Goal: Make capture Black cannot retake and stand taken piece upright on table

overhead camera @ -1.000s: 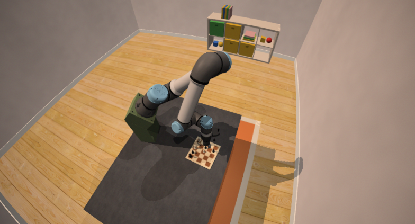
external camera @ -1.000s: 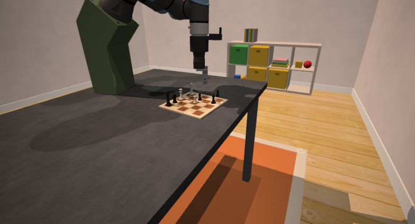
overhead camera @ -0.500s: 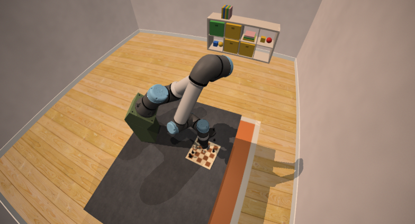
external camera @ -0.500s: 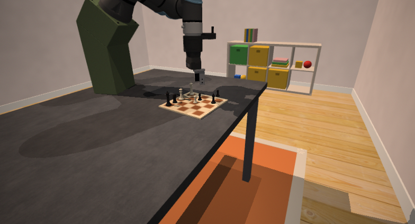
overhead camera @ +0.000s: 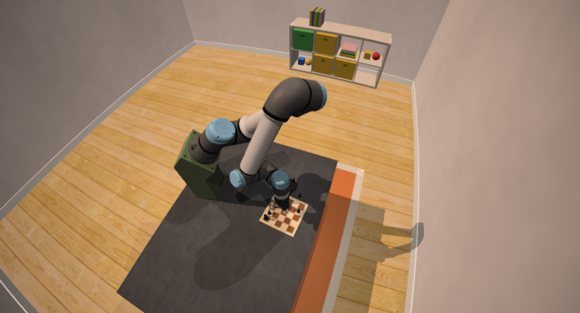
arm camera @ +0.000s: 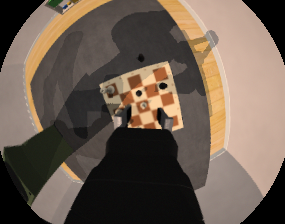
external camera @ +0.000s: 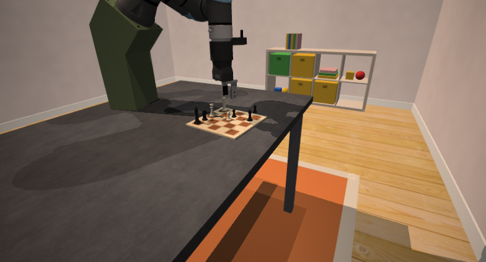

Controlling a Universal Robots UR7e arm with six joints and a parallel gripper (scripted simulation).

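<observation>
The small white pawn lies 90 mm below my hand. Also, from my hand: small chessboard 110 mm below, 10 mm to the right, 10 mm behind.
</observation>
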